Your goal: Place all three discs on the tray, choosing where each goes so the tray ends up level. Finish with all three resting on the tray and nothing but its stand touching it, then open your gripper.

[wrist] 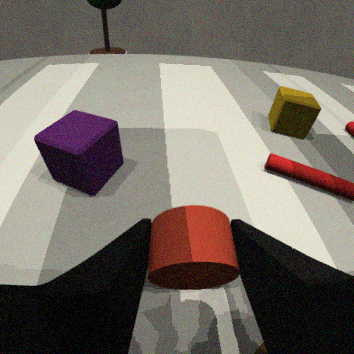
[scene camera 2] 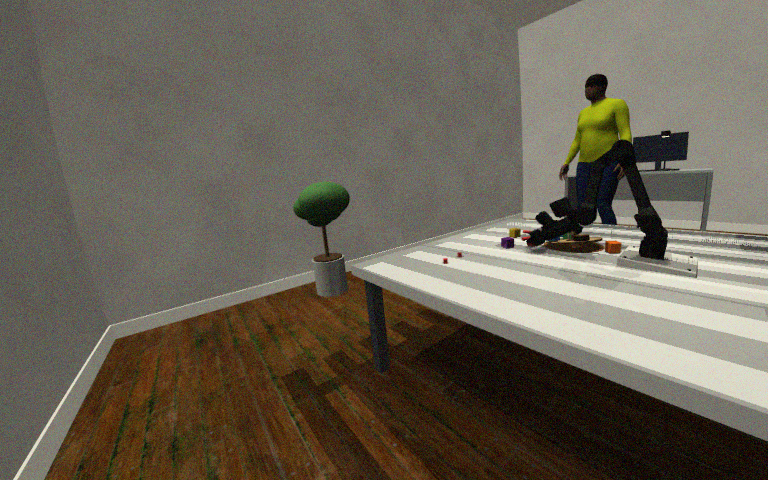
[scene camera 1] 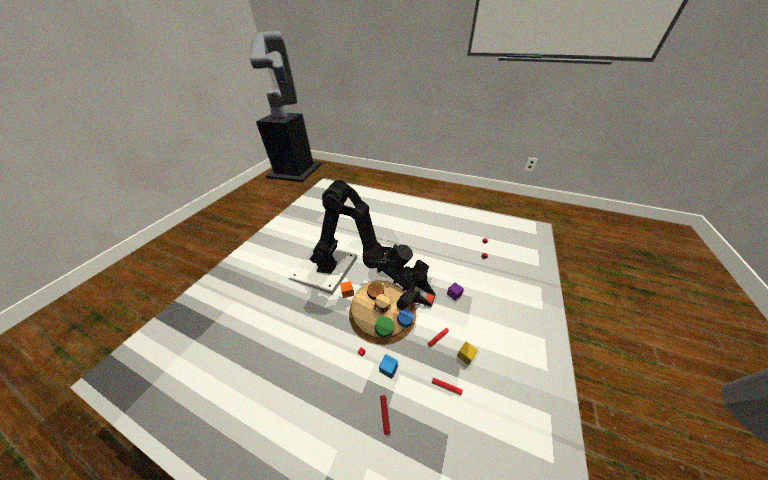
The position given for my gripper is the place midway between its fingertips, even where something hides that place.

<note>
My gripper (scene camera 1: 432,300) carries a red disc (wrist: 191,246); nothing else touches it. A yellow cube (wrist: 293,111) rests on the table. Also in view: a round wooden tray (scene camera 1: 384,294).
My gripper is seen too in the wrist view (wrist: 190,226).
</note>
